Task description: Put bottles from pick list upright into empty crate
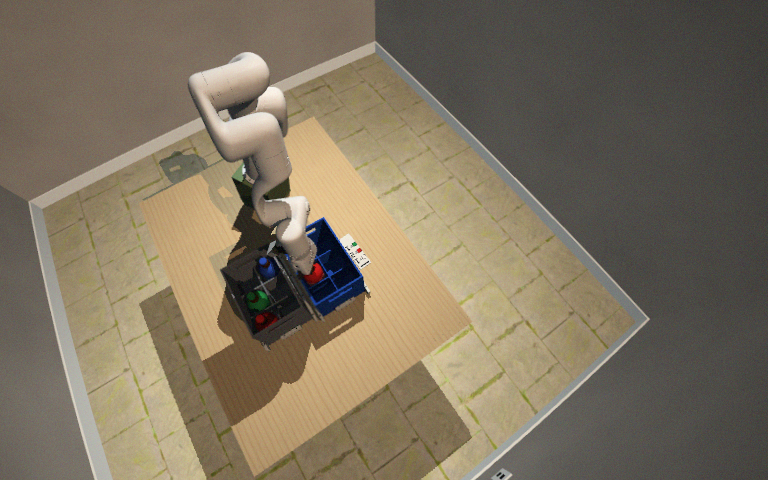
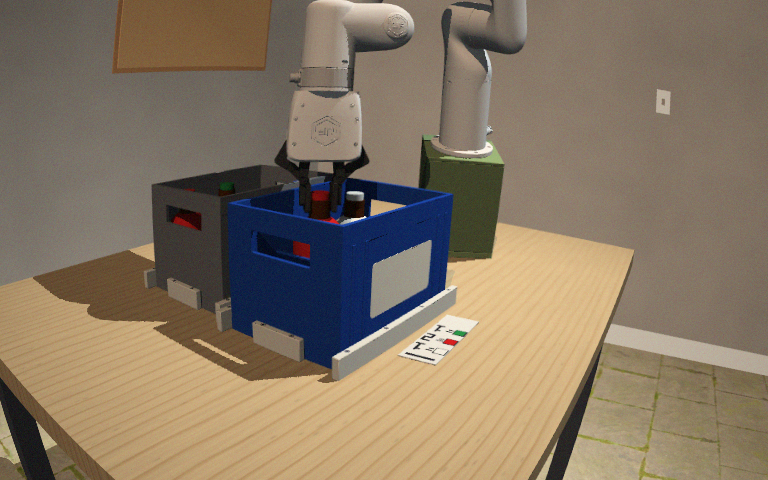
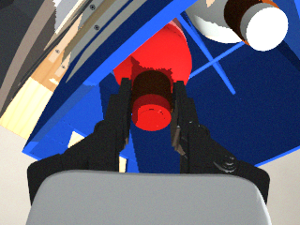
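Right now the red bottle is 7 cm below my hand. Also, from my hand: white-label bottle 9 cm behind, 1 cm to the right, 8 cm below; then blue crate 1 cm behind, 4 cm to the left, 9 cm below; then blue-label bottle 9 cm behind, 14 cm to the right, 8 cm below.
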